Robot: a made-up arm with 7 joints. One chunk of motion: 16 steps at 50 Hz.
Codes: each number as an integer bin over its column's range. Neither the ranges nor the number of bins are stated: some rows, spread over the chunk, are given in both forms.
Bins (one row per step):
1: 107 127 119 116 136 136
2: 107 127 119 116 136 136
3: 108 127 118 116 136 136
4: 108 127 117 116 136 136
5: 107 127 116 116 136 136
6: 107 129 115 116 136 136
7: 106 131 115 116 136 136
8: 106 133 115 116 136 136
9: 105 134 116 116 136 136
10: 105 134 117 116 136 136
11: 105 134 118 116 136 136
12: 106 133 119 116 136 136
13: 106 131 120 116 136 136
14: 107 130 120 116 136 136
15: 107 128 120 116 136 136
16: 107 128 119 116 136 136
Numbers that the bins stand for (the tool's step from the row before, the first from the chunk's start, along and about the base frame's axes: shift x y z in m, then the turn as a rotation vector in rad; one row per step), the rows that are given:
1: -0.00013 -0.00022 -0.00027 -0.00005 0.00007 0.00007
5: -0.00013 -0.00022 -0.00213 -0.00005 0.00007 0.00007
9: -0.00112 0.00280 -0.00213 -0.00005 0.00007 0.00007
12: -0.00062 0.00237 -0.00027 -0.00005 0.00007 0.00007
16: -0.00013 0.00022 -0.00027 -0.00005 0.00007 0.00007
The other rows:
2: -0.00013 -0.00022 -0.00027 -0.00005 0.00007 0.00007
3: 0.00036 -0.00022 -0.00089 -0.00005 0.00007 0.00007
4: 0.00036 -0.00022 -0.00151 -0.00005 0.00007 0.00007
6: -0.00013 0.00065 -0.00275 -0.00005 0.00007 0.00007
7: -0.00062 0.00151 -0.00275 -0.00005 0.00007 0.00007
8: -0.00062 0.00237 -0.00275 -0.00005 0.00007 0.00007
10: -0.00112 0.00280 -0.00151 -0.00005 0.00007 0.00007
11: -0.00112 0.00280 -0.00089 -0.00005 0.00007 0.00007
13: -0.00062 0.00151 0.00035 -0.00005 0.00007 0.00007
14: -0.00013 0.00108 0.00035 -0.00005 0.00007 0.00007
15: -0.00013 0.00022 0.00035 -0.00005 0.00007 0.00007

